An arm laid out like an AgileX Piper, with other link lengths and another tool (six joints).
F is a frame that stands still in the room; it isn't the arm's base.
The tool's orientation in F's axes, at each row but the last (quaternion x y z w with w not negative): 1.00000 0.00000 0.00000 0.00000; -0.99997 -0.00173 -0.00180 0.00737; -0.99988 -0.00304 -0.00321 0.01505; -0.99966 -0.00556 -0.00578 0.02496; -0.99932 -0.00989 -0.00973 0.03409; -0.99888 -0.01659 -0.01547 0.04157
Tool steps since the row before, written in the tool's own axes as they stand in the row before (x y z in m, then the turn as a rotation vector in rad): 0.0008 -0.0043 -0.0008 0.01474 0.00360 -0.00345; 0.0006 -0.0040 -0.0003 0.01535 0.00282 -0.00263; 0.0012 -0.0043 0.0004 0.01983 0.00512 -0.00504; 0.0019 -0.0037 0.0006 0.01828 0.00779 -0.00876; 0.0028 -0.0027 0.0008 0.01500 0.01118 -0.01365; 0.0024 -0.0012 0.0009 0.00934 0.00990 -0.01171
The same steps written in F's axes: 0.0008 0.0043 0.0008 0.01474 -0.00360 0.00345; 0.0006 0.0040 0.0004 0.01535 -0.00281 0.00264; 0.0012 0.0043 -0.0003 0.01983 -0.00515 0.00501; 0.0019 0.0037 -0.0004 0.01827 -0.00802 0.00858; 0.0028 0.0028 -0.0006 0.01497 -0.01180 0.01316; 0.0024 0.0013 -0.0007 0.00933 -0.01054 0.01115
